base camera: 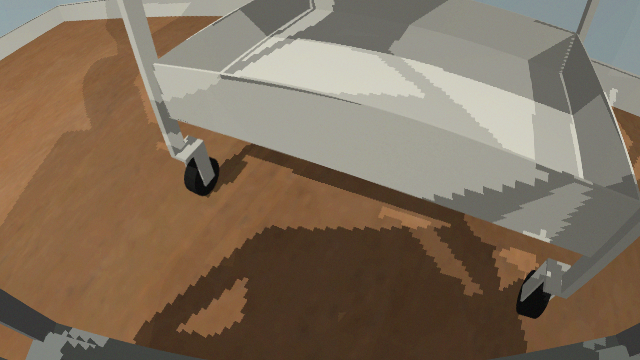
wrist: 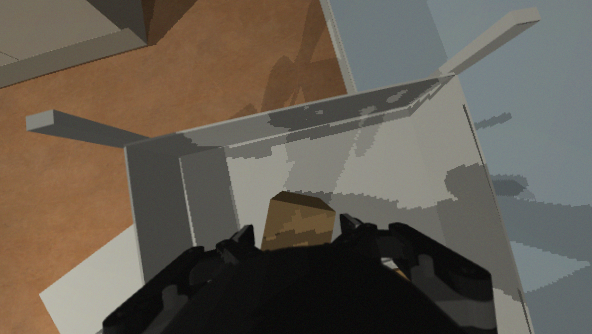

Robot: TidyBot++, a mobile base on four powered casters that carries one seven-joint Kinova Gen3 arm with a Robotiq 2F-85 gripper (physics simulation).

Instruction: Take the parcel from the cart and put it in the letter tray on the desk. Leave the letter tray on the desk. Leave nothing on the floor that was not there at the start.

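Frame: origin at the arm's base, x ahead, y left, z up, level; metres.
Seen in the pictures: gripper, fingertip midpoint: (wrist: 297, 229).
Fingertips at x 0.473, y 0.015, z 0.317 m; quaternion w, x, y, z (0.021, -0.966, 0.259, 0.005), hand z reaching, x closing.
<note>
A point is followed by its place in that frame.
A small brown box (wrist: 299, 227) @(x 0.482, y 0.025, z 0.356 m), which looks like the parcel, shows in the wrist view inside the cart's light grey, walled tray. My gripper (wrist: 297, 229) @(x 0.473, y 0.015, z 0.317 m) is open above it, with a black finger on either side in the view. A narrow gap shows beside each fingertip. The palm hides the near part of the box, so its height below the fingertips is hard to tell. The cart (base camera: 300, 120) @(x 0.319, y 0.025, z -0.226 m) (wrist: 160, 200) @(x 0.366, y 0.125, z 0.304 m) also shows in the base camera, where its low walled shelf stands on black wheels. I cannot make out the letter tray in either view.
In the wrist view, grey posts (wrist: 90, 130) @(x 0.397, y 0.177, z 0.365 m) rise at two cart corners. A pale, flat-topped surface (wrist: 95, 275) lies outside the cart at lower left. Beige furniture (wrist: 65, 30) @(x 0.012, y 1.326, z -0.178 m) stands at upper left. A blue-grey wall (wrist: 395, 45) @(x 1.022, y 0.216, z 0.005 m) is close on the right.
</note>
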